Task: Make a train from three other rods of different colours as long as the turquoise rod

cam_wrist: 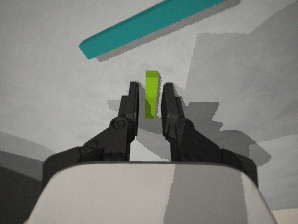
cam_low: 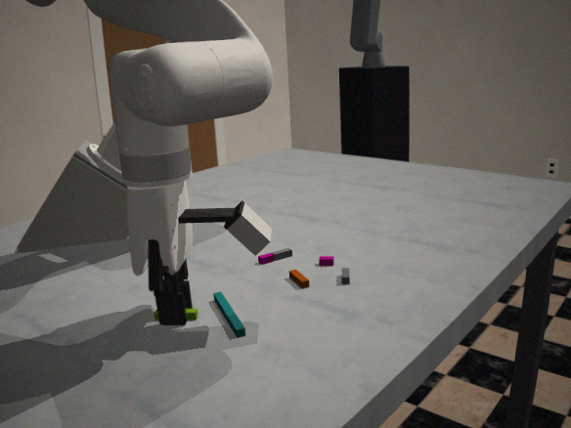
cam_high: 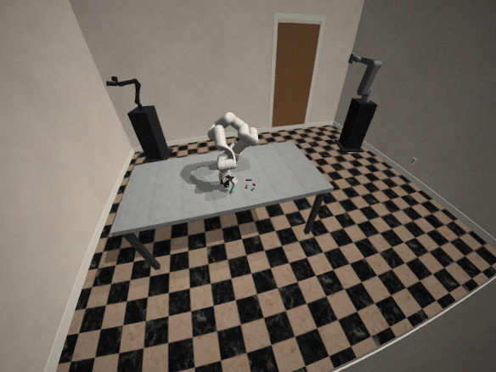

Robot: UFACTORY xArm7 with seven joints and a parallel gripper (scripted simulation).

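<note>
The lime rod lies 20 mm below my hand. Round my hand: turquoise rod: 40 mm ahead, 50 mm to the left, 20 mm below; orange rod: 10 mm ahead, 170 mm to the left, 20 mm below.
</note>
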